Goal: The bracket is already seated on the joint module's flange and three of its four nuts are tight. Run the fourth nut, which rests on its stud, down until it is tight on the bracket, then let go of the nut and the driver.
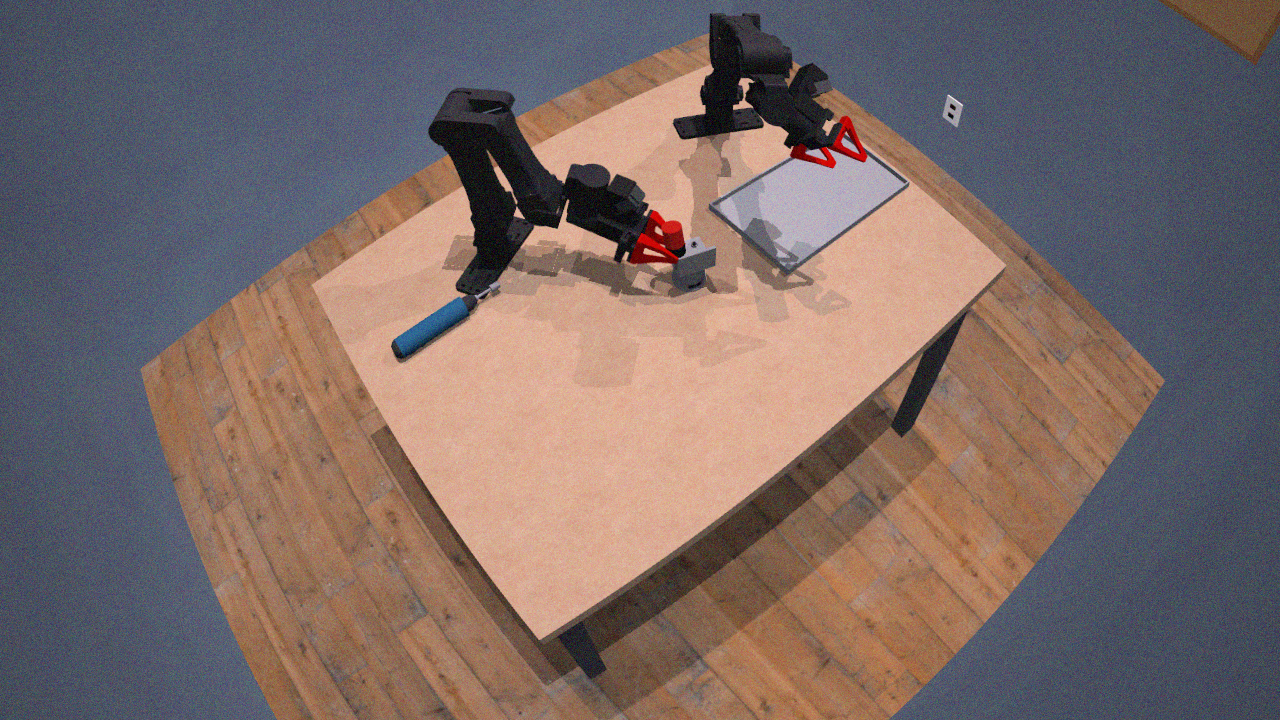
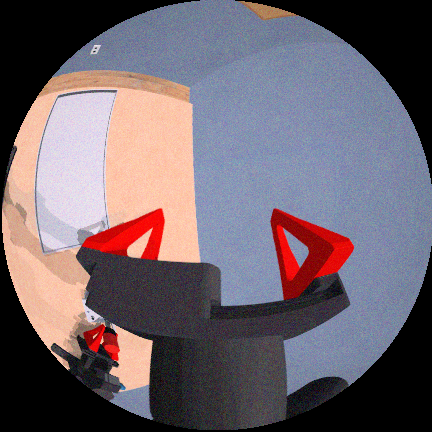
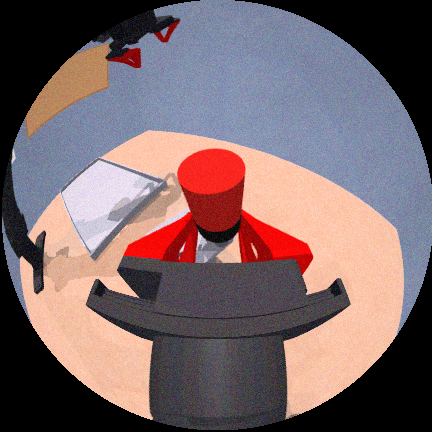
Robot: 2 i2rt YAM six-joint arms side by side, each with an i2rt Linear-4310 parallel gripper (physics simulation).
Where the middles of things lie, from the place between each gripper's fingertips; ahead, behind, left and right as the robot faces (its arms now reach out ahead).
I see the red-handled driver (image 3: 212, 180) 10 mm behind my right hand and 10 mm above it. From my right hand the other things lie so: grey bracket (image 1: 696, 259) 10 mm behind, 30 mm to the left, 20 mm below; blue-handled driver (image 1: 407, 343) 230 mm behind, 360 mm to the right, 80 mm below; grey tray (image 1: 791, 211) 390 mm to the left, 100 mm below.
I see my left gripper 23 cm above the grey bracket, 21 cm to the left of it and 17 cm past it. From my left hand the other things lie so: blue-handled driver (60 cm to the right, 39 cm behind, 29 cm below); then grey tray (31 cm below, 16 cm behind, 15 cm to the left); then red-handled driver (24 cm to the right, 19 cm below, 17 cm behind).
